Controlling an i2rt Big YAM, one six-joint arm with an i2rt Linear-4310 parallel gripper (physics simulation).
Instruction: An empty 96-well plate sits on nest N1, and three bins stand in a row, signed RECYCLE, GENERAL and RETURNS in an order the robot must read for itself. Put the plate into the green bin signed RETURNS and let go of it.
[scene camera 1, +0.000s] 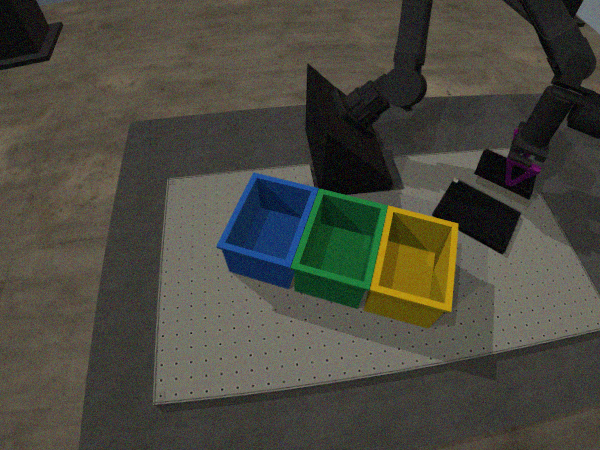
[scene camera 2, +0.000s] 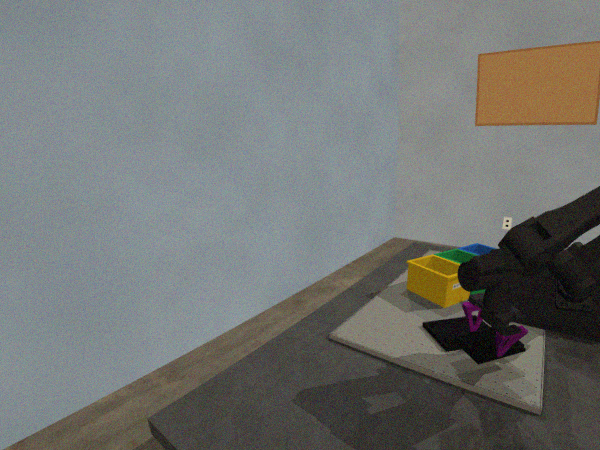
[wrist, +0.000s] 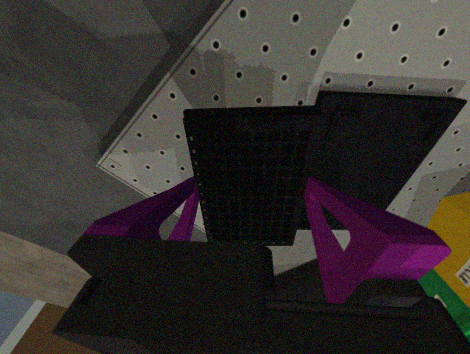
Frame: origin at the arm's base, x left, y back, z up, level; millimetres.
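Where they show: gripper, fingertip midpoint: (scene camera 1: 511, 174) (scene camera 2: 485, 343) (wrist: 250, 182); arm's base, origin of the base link: (scene camera 1: 351, 116) (scene camera 2: 572, 290).
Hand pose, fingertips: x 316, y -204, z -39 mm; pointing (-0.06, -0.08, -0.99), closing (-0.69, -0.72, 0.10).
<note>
Things, the pixels of their top centre, and the offset from my fingertips. "*": a spot on its surface instead. Level surfaces: height alone.
- black 96-well plate, middle of its top: (wrist: 252, 201) (scene camera 1: 508, 169) (scene camera 2: 489, 339) dx -8, dy +7, dz +10 mm
- black nest, middle of its top: (wrist: 357, 183) (scene camera 1: 479, 210) (scene camera 2: 462, 327) dx -101, dy -58, dz -30 mm
- green bin, middle of its top: (scene camera 1: 342, 234) (scene camera 2: 465, 257) dx -429, dy -99, dz +52 mm
- blue bin, surface spot: (scene camera 1: 257, 267) * dx -578, dy -105, dz +6 mm
- pegboard, its level: dz -48 mm
The black 96-well plate (scene camera 1: 495, 167) (scene camera 2: 482, 348) (wrist: 250, 150) is between the magenta fingers of my gripper (scene camera 1: 513, 167) (scene camera 2: 486, 342) (wrist: 250, 182), which is shut on it. The plate is held above the pegboard, beside the black nest (scene camera 1: 477, 217) (scene camera 2: 442, 334) (wrist: 385, 145), and overlaps part of it in the wrist view. The green bin (scene camera 1: 327, 290) (scene camera 2: 457, 255) (wrist: 452, 307) stands between the other two bins, apart from the gripper; its inside shows no object in scene camera 1. Its sign cannot be read here.
The yellow bin (scene camera 1: 407, 310) (scene camera 2: 430, 285) (wrist: 447, 225) is on the nest's side of the green one, its label partly visible. The blue bin (scene camera 1: 257, 267) (scene camera 2: 477, 247) is at the far end. A tall dark wedge-shaped body (scene camera 1: 345, 150) stands behind the bins on the pegboard (scene camera 1: 200, 340).
</note>
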